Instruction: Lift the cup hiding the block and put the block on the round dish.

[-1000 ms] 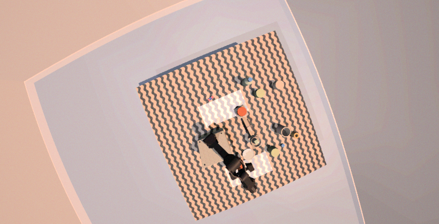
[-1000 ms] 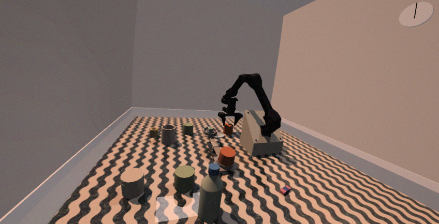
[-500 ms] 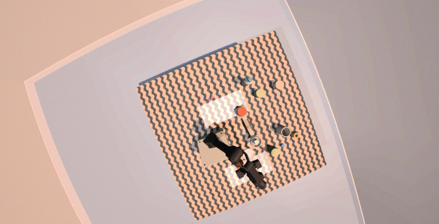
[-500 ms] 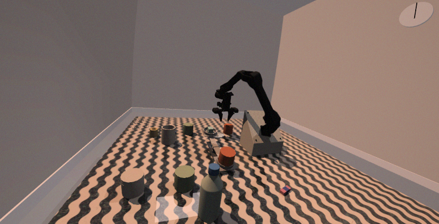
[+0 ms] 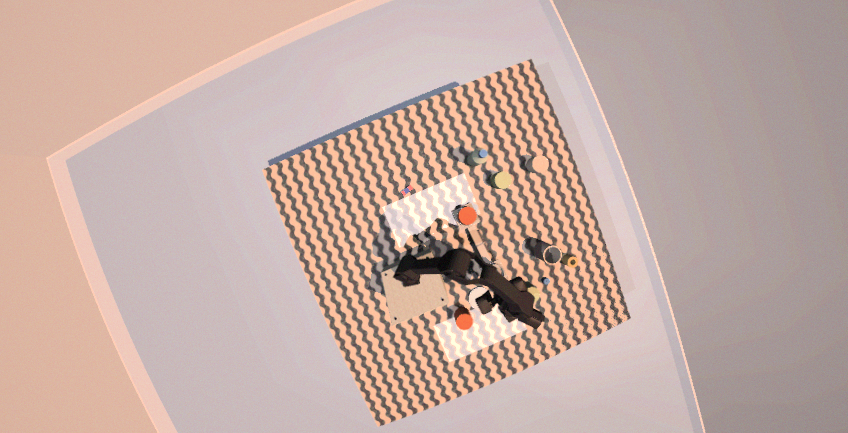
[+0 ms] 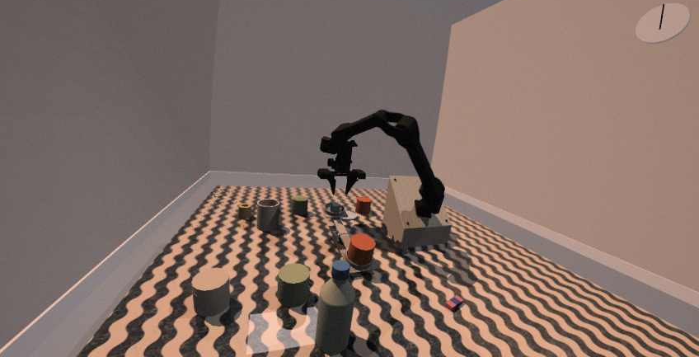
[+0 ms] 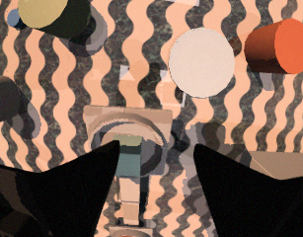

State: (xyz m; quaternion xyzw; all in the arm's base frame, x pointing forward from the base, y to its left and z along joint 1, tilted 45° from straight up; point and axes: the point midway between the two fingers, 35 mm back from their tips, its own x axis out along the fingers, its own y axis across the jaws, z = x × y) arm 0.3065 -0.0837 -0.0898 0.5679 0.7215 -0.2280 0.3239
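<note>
Right now my gripper tip is 40 mm to the right of the pale green block, 40 mm above it and 20 mm short of it. Round my gripper tip: grey mug 270 mm ahead, 90 mm below, 50 mm to the left; then yellow ring 370 mm ahead, 100 mm below, 20 mm to the right; then round dish 120 mm below, 80 mm to the right, 50 mm behind.
</note>
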